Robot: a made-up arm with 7 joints.
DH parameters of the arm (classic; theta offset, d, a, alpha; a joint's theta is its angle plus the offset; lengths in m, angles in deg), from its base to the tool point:
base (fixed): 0 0 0 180
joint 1: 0 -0.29 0 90
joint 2: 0 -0.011 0 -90
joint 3: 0 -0.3 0 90
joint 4: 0 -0.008 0 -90
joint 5: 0 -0.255 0 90
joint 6: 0 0 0 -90
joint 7: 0 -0.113 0 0
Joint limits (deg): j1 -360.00..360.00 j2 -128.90..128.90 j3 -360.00..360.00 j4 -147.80..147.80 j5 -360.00..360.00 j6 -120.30..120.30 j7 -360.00..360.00
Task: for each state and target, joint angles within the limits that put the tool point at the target. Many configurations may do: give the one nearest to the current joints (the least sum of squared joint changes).
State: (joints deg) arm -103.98 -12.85 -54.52 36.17 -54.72 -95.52 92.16
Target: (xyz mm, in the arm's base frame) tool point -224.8 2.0 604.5
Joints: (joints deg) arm -118.79 -9.73 -78.65 96.42 -80.84 -100.56 92.16
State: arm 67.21 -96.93 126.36 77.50 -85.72 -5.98 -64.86
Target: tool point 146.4 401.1 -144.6
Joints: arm 119.00 -109.72 159.88 48.45 -83.61 -16.40 -64.86
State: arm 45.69 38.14 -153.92 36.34 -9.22 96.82 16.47
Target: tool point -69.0 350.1 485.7
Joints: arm 59.68 -20.15 -151.72 66.41 -6.66 89.22 16.47
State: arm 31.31 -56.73 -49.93 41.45 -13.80 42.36 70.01
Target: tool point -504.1 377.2 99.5
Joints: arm 31.87 -110.49 -54.91 6.10 -16.90 21.08 70.01
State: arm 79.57 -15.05 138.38 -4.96 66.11 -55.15 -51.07
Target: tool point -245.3 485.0 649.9
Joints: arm 71.33 -55.82 142.43 11.10 67.59 -33.51 -51.07
